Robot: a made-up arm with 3 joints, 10 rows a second.
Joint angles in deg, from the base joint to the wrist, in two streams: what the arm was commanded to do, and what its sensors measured. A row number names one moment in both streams.
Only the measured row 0 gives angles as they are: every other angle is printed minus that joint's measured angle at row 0.
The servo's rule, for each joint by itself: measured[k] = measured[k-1] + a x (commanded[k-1-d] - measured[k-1]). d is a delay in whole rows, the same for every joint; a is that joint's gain. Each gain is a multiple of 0.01, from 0.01 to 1. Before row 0 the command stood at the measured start. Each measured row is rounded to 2 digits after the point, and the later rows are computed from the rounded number. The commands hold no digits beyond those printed.
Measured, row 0:
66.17 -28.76 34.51
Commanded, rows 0 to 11:
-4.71 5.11 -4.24
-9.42 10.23 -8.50
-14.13 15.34 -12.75
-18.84 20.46 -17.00
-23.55 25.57 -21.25
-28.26 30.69 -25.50
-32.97 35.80 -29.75
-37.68 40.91 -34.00
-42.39 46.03 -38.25
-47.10 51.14 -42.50
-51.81 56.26 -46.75
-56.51 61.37 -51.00
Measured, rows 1 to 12:
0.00 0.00 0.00
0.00 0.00 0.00
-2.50 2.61 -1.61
-6.17 6.50 -4.23
-10.39 11.01 -7.47
-14.87 15.83 -11.09
-19.47 20.80 -14.95
-24.13 25.84 -18.96
-28.82 30.92 -23.06
-33.52 36.01 -27.22
-38.22 41.12 -31.41
-42.93 46.23 -35.62
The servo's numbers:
d 2
a 0.53 0.51 0.38

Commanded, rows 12 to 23:
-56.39 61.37 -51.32
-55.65 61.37 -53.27
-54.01 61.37 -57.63
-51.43 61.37 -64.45
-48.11 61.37 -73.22
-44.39 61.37 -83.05
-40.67 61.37 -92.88
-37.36 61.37 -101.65
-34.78 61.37 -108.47
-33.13 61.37 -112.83
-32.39 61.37 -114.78
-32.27 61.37 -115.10
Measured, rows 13 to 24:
-47.64 51.35 -39.85
-52.34 56.46 -44.09
-54.49 58.96 -46.84
-55.10 60.19 -49.28
-54.52 60.79 -52.45
-52.88 61.09 -57.01
-50.35 61.23 -63.17
-47.19 61.30 -70.72
-43.73 61.34 -79.14
-40.35 61.36 -87.69
-37.40 61.37 -95.59
-35.14 61.37 -102.14

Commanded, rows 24 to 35:
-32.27 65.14 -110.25
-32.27 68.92 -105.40
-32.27 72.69 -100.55
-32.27 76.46 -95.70
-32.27 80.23 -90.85
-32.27 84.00 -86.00
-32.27 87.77 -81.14
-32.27 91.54 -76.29
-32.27 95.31 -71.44
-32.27 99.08 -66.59
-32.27 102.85 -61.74
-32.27 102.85 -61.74
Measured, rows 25 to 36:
-33.68 61.37 -106.94
-32.93 61.37 -110.04
-32.58 63.29 -110.12
-32.42 66.16 -108.33
-32.34 69.49 -105.37
-32.30 73.04 -101.70
-32.28 76.71 -97.58
-32.27 80.43 -93.18
-32.27 84.17 -88.60
-32.27 87.93 -83.92
-32.27 91.69 -79.18
-32.27 95.46 -74.40

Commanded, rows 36 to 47:
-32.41 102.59 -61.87
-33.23 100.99 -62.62
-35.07 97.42 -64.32
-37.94 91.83 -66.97
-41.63 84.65 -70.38
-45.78 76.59 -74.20
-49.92 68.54 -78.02
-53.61 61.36 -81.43
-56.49 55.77 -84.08
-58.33 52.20 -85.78
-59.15 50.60 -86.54
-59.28 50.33 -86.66
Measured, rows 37 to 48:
-32.27 99.23 -69.59
-32.27 101.08 -66.61
-32.34 101.85 -64.81
-32.81 101.41 -63.98
-34.01 99.38 -64.11
-36.09 95.53 -65.20
-39.03 89.98 -67.17
-42.61 83.15 -69.84
-46.48 75.70 -72.95
-50.26 68.39 -76.17
-53.56 61.95 -79.18
-56.09 56.98 -81.69

